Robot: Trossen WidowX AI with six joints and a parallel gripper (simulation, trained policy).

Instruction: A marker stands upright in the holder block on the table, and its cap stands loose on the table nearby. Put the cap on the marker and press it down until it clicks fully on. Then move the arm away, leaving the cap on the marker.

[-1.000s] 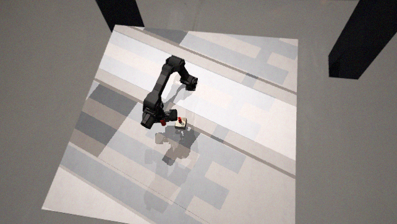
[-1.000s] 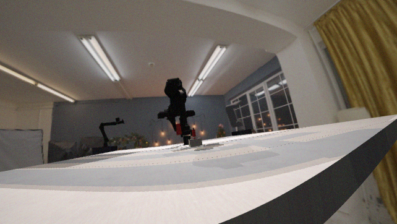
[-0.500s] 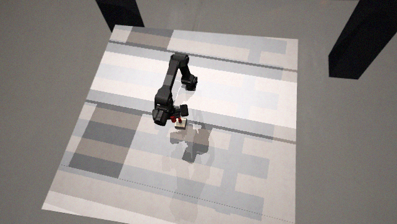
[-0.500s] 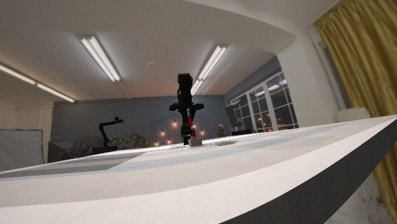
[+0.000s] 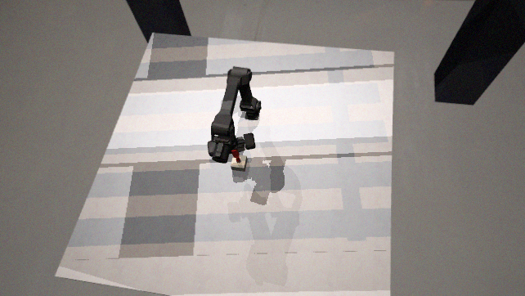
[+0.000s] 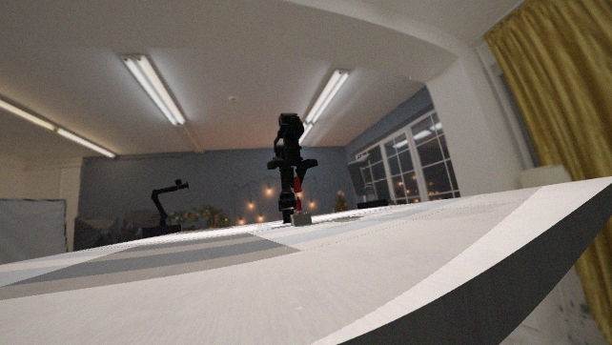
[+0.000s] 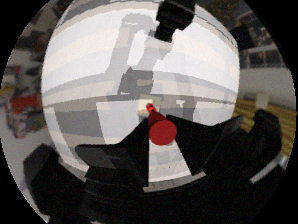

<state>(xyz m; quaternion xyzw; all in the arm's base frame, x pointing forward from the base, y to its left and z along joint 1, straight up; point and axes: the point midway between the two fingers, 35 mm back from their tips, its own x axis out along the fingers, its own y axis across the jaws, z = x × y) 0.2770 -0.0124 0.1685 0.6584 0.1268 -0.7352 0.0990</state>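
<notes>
My gripper tip is 6 cm above the red marker. From my gripper tip the other things lie so: pale holder block: 12 cm below; red cap: 1 cm above.
</notes>
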